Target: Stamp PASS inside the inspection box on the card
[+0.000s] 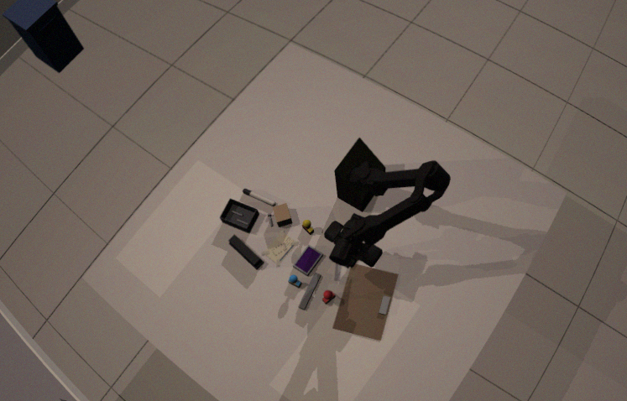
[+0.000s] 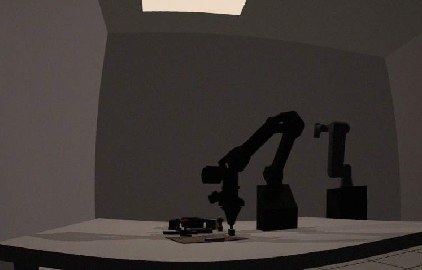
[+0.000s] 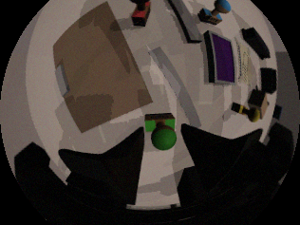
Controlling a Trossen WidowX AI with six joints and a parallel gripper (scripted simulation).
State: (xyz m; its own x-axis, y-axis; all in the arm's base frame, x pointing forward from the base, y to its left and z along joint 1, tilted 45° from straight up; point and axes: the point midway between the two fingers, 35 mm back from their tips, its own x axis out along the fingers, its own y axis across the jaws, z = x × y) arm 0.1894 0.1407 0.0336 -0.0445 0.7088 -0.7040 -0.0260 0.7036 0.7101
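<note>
Right now my gripper tip is 2 cm above the green-knobbed stamp. Round my gripper tip: yellow stamp: 18 cm to the right, 2 cm below, 1 cm ahead; red stamp: 17 cm ahead, 2 cm to the left, 2 cm below; purple ink pad: 11 cm to the right, 10 cm ahead, 3 cm below.
</note>
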